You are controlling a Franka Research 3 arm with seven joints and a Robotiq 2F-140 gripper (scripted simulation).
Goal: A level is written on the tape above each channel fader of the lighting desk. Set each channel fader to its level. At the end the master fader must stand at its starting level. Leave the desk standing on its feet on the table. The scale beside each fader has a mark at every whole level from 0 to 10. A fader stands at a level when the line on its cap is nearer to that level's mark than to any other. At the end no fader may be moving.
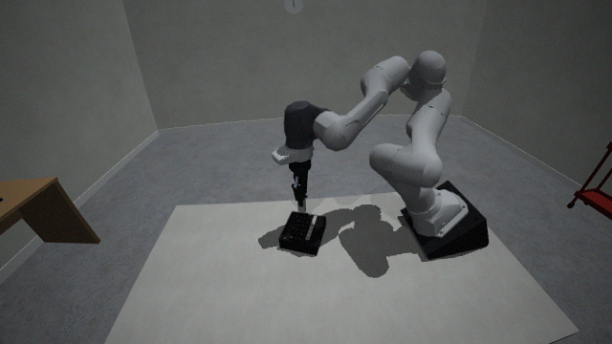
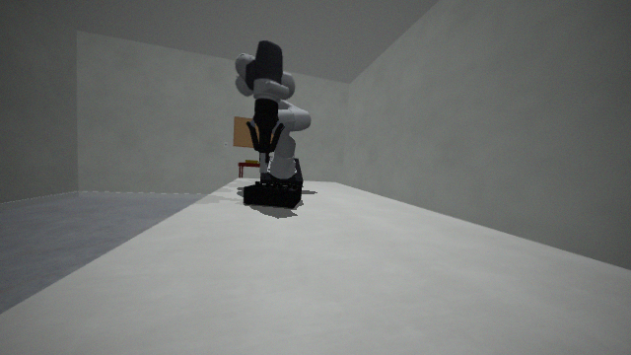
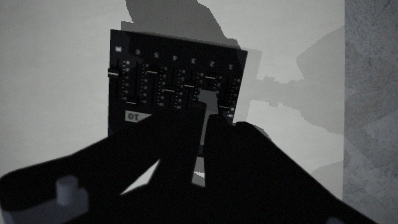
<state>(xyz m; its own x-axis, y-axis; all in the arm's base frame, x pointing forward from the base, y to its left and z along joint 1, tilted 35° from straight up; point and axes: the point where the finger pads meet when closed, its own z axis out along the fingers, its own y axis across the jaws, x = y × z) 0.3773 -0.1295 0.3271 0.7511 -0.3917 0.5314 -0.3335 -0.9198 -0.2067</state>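
Right now the channel 2 fader cap is 2 cm ahead of my hand, 1 cm to the right of it and 7 cm below it. From my hand the other things lie so: channel 1 fader cap: 2 cm behind, 2 cm to the right, 7 cm below; master fader cap: 5 cm ahead, 10 cm to the left, 7 cm below.
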